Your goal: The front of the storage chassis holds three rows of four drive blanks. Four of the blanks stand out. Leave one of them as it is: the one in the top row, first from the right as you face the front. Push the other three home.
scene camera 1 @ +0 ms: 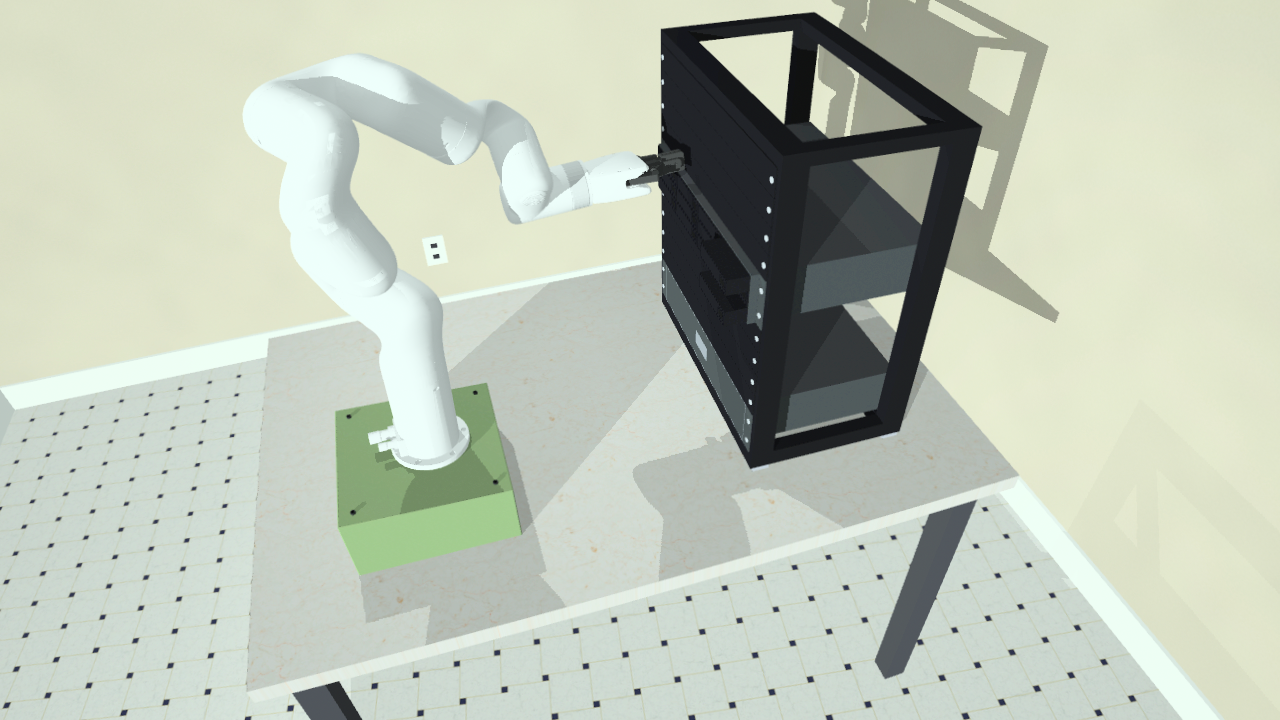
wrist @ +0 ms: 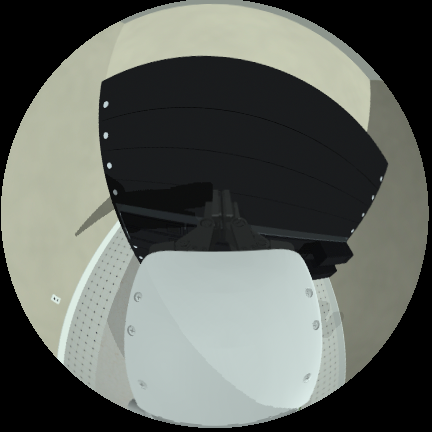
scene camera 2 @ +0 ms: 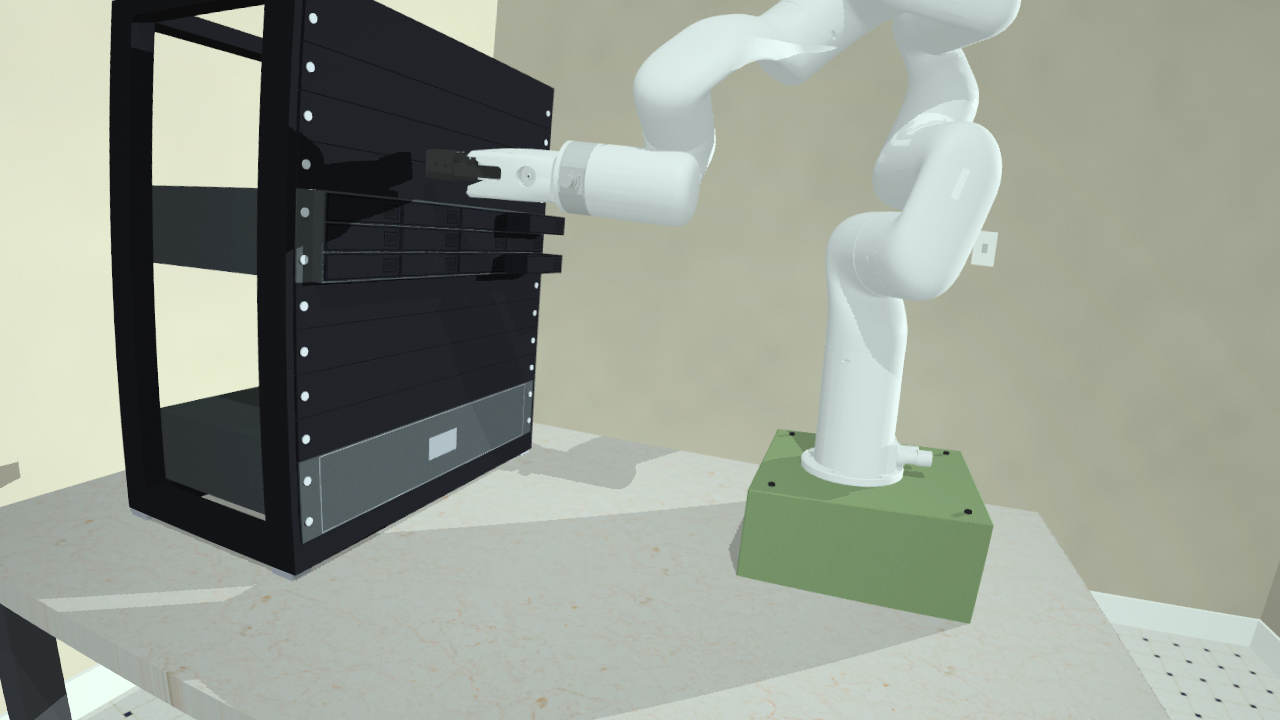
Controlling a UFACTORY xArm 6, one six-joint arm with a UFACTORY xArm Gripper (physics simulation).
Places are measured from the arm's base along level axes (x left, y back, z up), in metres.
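Pixels of known places: gripper, fingertip midpoint: (scene camera 1: pixel 682 159) (wrist: pixel 220 200) (scene camera 2: pixel 429 163); arm's base at its link origin: (scene camera 1: pixel 431 441) (scene camera 2: pixel 850 468).
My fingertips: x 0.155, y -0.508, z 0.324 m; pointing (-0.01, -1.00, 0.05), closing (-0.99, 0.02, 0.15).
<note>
Ahead of a thing's pixels: the offset from my fingertips to its top centre. "*": to the spot under its first point. Level surfaces: height alone.
The storage chassis @(dx -0.084, dy -0.152, dz +0.156 m) (scene camera 1: pixel 756 300) (scene camera 2: pixel 309 237) (wrist: pixel 305 234) sits in the rack's front. The top-row blank, first from the right (scene camera 1: pixel 731 260) (scene camera 2: pixel 547 224) (wrist: pixel 337 254), stands out. The bottom-row blank, first from the right (scene camera 1: pixel 723 291) (scene camera 2: pixel 547 263) (wrist: pixel 325 272), also stands out. The other blanks that show in scene camera 2 look about flush; dark shadow blurs the left ones. My gripper (scene camera 1: pixel 677 162) (scene camera 2: pixel 435 164) (wrist: pixel 220 200) is shut and empty. It is level, just above the chassis's top edge and close before the black panels. It hides part of the chassis front in the wrist view.
The black rack (scene camera 1: pixel 778 295) (scene camera 2: pixel 279 358) stands on the table @(dz -0.438 m) (scene camera 1: pixel 590 573) (scene camera 2: pixel 572 626). Black filler panels @(* dx +0.028, dy -0.021, dz +0.057 m) (scene camera 2: pixel 402 107) (wrist: pixel 225 130) lie above the chassis. A grey unit (scene camera 2: pixel 384 488) is at the rack's bottom. The arm's green base (scene camera 1: pixel 438 546) (scene camera 2: pixel 859 555) stands before the rack.
</note>
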